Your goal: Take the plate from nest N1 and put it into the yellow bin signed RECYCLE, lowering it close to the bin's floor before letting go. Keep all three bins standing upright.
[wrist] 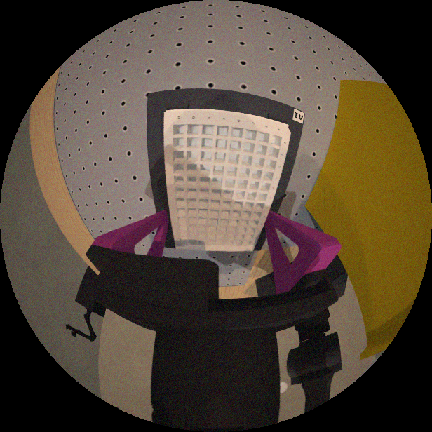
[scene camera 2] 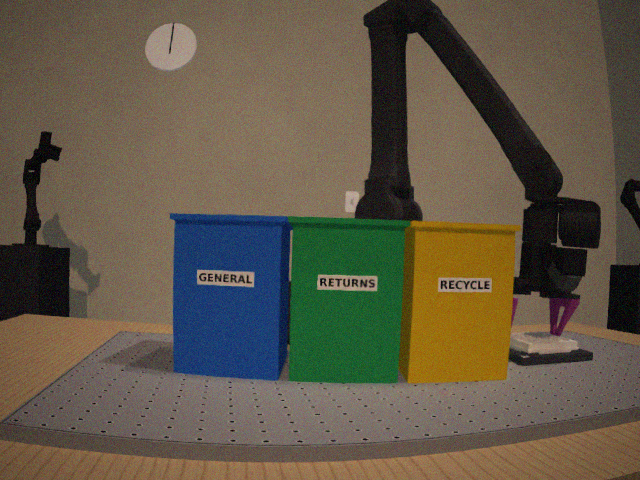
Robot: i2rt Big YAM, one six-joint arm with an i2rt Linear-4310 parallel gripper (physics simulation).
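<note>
A white plate with a grid of square wells [scene camera 2: 546, 343] [wrist: 222, 175] lies flat in its dark nest [scene camera 2: 560, 357] [wrist: 156, 130]. My gripper [scene camera 2: 535, 330] [wrist: 216, 215] is open and empty. Its magenta fingertips stand at the two long sides of the plate, near its end closest to the wrist in the wrist view; in the scene view they are at or a little above the plate's top. The yellow bin signed RECYCLE [scene camera 2: 457, 330] [wrist: 380, 200] stands upright beside the nest. Its inside is hidden in both views.
The green RETURNS bin [scene camera 2: 346, 330] and the blue GENERAL bin [scene camera 2: 227, 330] stand upright in a row with the yellow bin on the grey perforated board [scene camera 2: 232, 413] [wrist: 100, 150]. The yellow bin's wall is close to my gripper's right side in the wrist view.
</note>
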